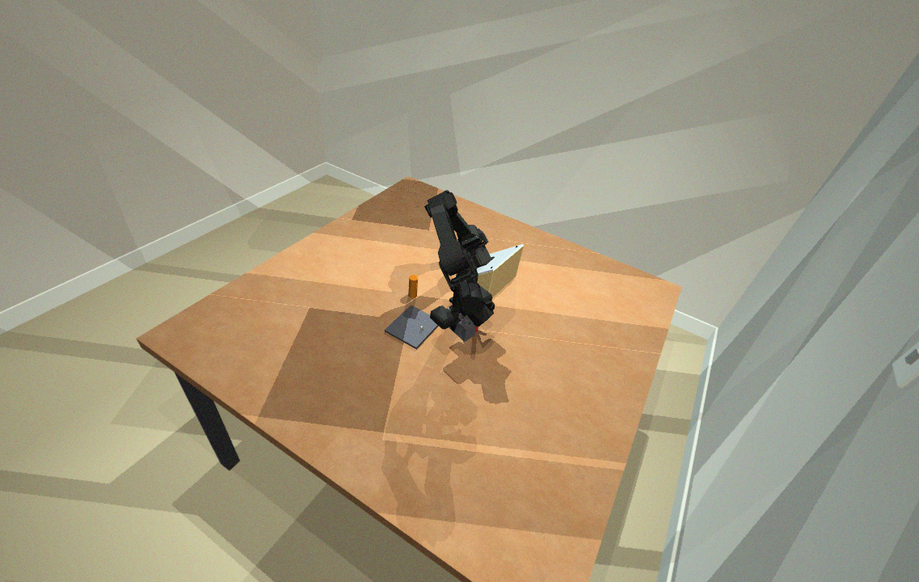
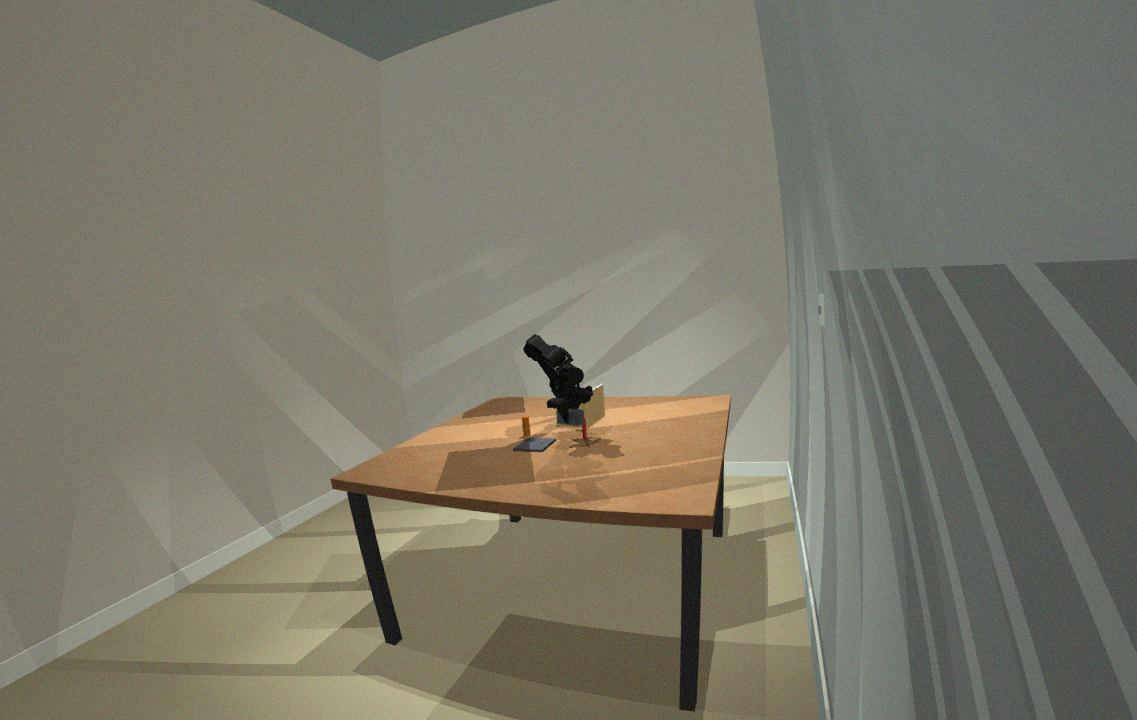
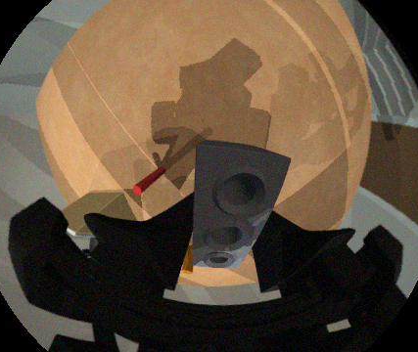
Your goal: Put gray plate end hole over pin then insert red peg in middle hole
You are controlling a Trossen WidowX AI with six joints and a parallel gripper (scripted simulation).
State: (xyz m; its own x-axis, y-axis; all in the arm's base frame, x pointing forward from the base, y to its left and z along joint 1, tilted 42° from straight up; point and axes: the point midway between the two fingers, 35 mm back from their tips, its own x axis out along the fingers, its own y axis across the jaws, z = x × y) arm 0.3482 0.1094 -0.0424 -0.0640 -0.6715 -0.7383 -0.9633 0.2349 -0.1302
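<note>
The base is 14 cm to the right of my gripper tip and 9 cm below it. Round my gripper tip: red peg (11 cm behind, 6 cm below, 1 cm to the left); gray plate (3 cm above); orange cylinder (24 cm to the right, 11 cm behind, 6 cm below).
</note>
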